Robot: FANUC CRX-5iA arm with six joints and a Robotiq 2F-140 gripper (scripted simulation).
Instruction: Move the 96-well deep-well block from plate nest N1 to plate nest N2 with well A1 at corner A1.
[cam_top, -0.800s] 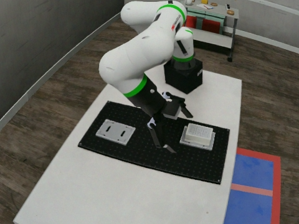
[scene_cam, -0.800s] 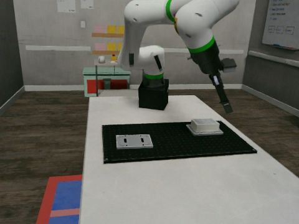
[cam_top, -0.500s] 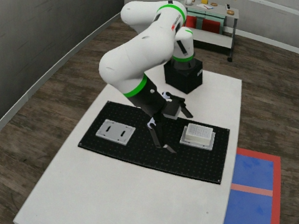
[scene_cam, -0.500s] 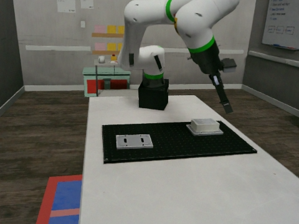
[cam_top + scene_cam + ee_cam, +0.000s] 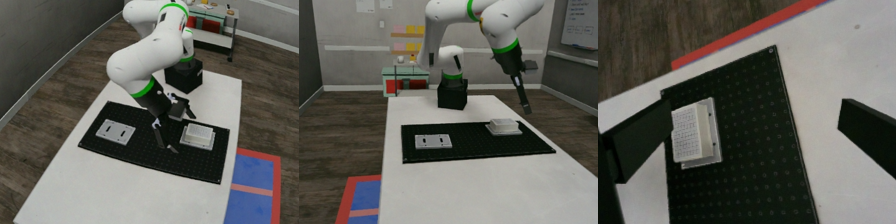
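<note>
Right now my hand is 25 cm past the white 96-well deep-well block, 22 cm above it and 5 cm to the right of it. Round my hand: grey plate nest: 25 cm below, 25 cm behind, 5 cm to the left.
</note>
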